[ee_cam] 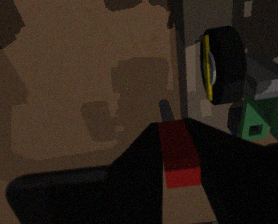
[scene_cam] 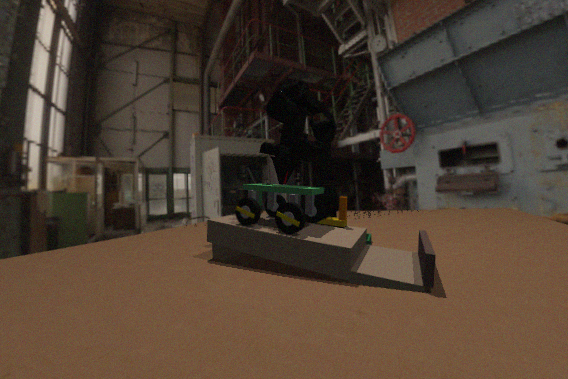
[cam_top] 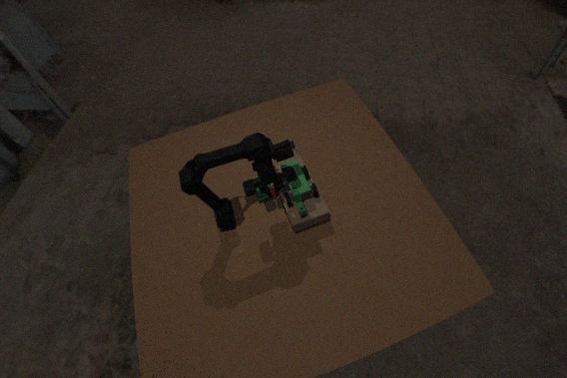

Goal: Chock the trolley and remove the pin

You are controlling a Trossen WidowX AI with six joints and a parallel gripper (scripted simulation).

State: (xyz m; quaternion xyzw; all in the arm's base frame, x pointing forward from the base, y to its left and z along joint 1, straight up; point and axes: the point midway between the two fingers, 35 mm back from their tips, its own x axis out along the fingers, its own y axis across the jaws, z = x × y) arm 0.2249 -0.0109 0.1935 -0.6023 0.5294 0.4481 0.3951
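Right now the green tray is 5 cm behind my gripper tip, 15 cm to the left of it and 17 cm below it. The rest, counted from my gripper tip: red-headed stop pin (right at my gripper tip); then green-decked trolley (9 cm ahead, 7 cm to the left, 5 cm below); then ramp (9 cm ahead, 7 cm to the left, 11 cm below).
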